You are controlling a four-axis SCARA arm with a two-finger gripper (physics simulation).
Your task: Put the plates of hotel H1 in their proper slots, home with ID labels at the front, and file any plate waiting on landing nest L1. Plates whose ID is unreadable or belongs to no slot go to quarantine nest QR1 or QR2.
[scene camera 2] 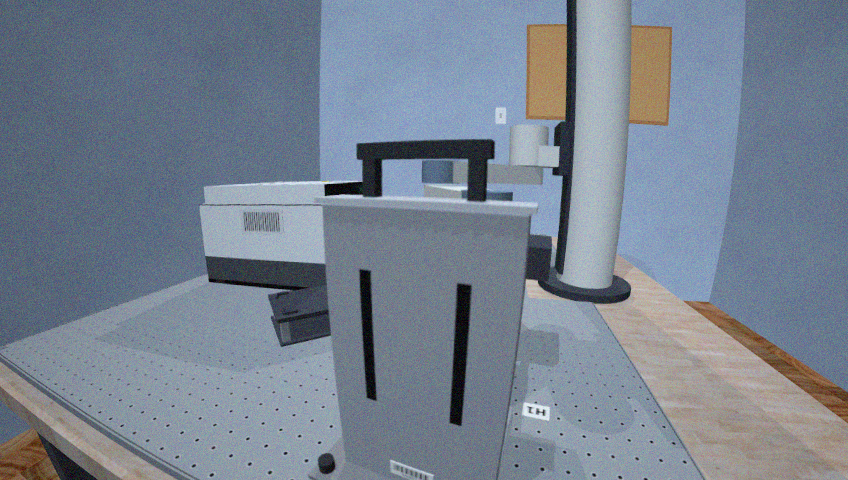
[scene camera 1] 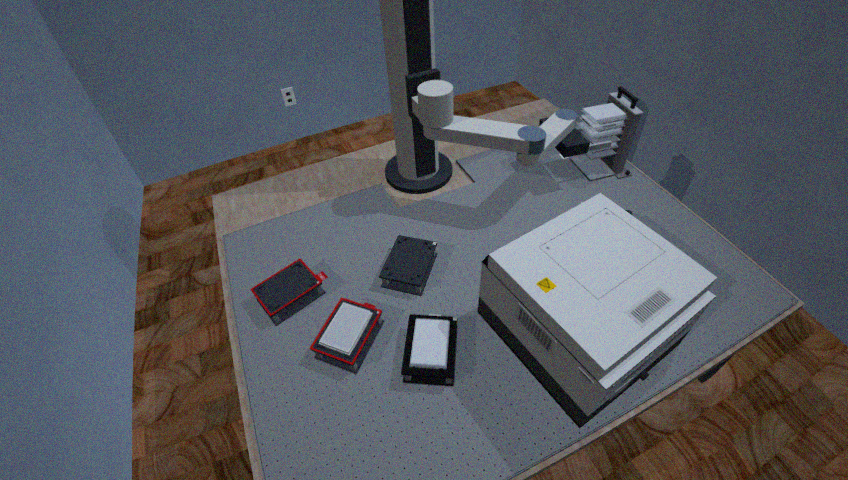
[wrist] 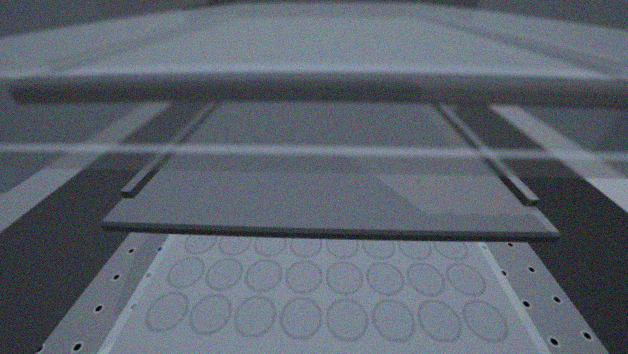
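Seen in the pictures: gripper, fingertip midpoint: [scene camera 1: 601, 135] [wrist: 327, 110]; arm's base at its link origin: [scene camera 2: 582, 286] [scene camera 1: 418, 172].
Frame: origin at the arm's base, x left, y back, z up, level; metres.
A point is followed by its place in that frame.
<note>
Hotel H1 [scene camera 1: 620, 133] [scene camera 2: 425, 339] @(x 0.662, y -0.282, z 0.174 m) stands at the back right in scene camera 1, with several white plates [scene camera 1: 602, 127] @(x 0.534, y -0.319, z 0.216 m) stacked on its shelves. My gripper [scene camera 1: 586, 148] [wrist: 327, 150] @(x 0.583, y -0.283, z 0.151 m) is at the hotel's open side; its dark fingers stand apart, with nothing held between them. In the wrist view, a hotel shelf [wrist: 320, 200] @(x 0.533, y -0.274, z 0.150 m) crosses the middle, and a plate with round wells [wrist: 325, 302] @(x 0.517, y -0.274, z 0.137 m) lies lower, beneath it, apart from both fingers. A white plate [scene camera 1: 346, 328] @(x -0.444, y -0.582, z 0.077 m) sits on a red-rimmed nest [scene camera 1: 367, 337] @(x -0.404, y -0.619, z 0.063 m). Another white plate [scene camera 1: 430, 342] @(x -0.274, y -0.706, z 0.077 m) sits on a black nest [scene camera 1: 429, 375] @(x -0.308, y -0.774, z 0.062 m). No plate IDs are readable.
A red-rimmed nest [scene camera 1: 285, 288] @(x -0.562, y -0.377, z 0.063 m) and a dark nest [scene camera 1: 409, 261] @(x -0.217, y -0.439, z 0.063 m) hold no plate. A large white instrument [scene camera 1: 595, 267] @(x 0.080, y -0.800, z 0.264 m) [scene camera 2: 261, 231] @(x 0.278, y -0.780, z 0.155 m) stands at the right in scene camera 1. The arm's column [scene camera 1: 410, 89] @(x -0.047, y -0.103, z 0.390 m) [scene camera 2: 601, 148] @(x 0.074, y -0.009, z 0.361 m) rises at the back edge.
</note>
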